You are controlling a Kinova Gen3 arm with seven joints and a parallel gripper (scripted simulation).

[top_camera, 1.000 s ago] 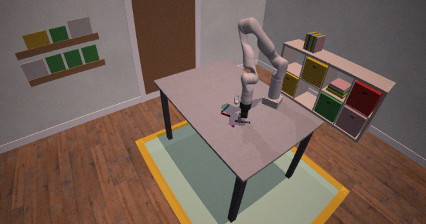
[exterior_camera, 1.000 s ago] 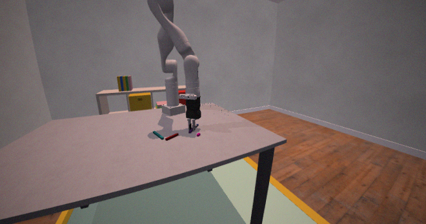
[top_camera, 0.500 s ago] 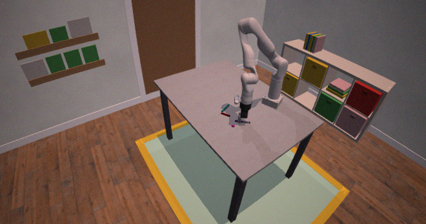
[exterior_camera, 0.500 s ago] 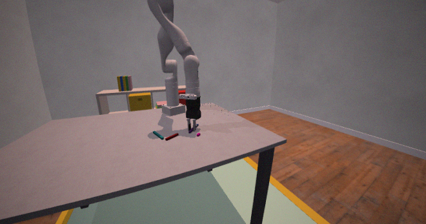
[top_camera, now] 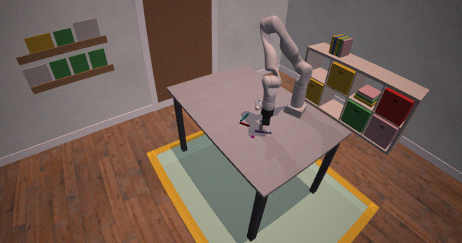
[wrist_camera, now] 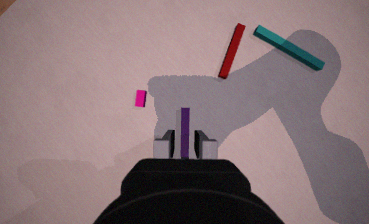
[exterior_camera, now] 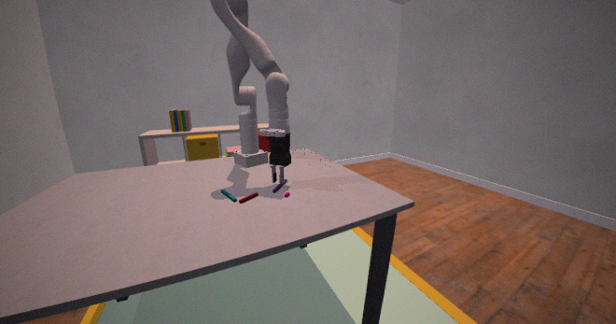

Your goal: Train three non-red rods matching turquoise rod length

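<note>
Right now the purple rod is 4 cm below my hand. From my hand the other things lie so: grey rod: 3 cm behind, 3 cm to the left, 4 cm below; then blue rod: 5 cm behind, 4 cm to the left, 4 cm below; then magenta rod: 7 cm ahead, 1 cm to the left, 4 cm below.
</note>
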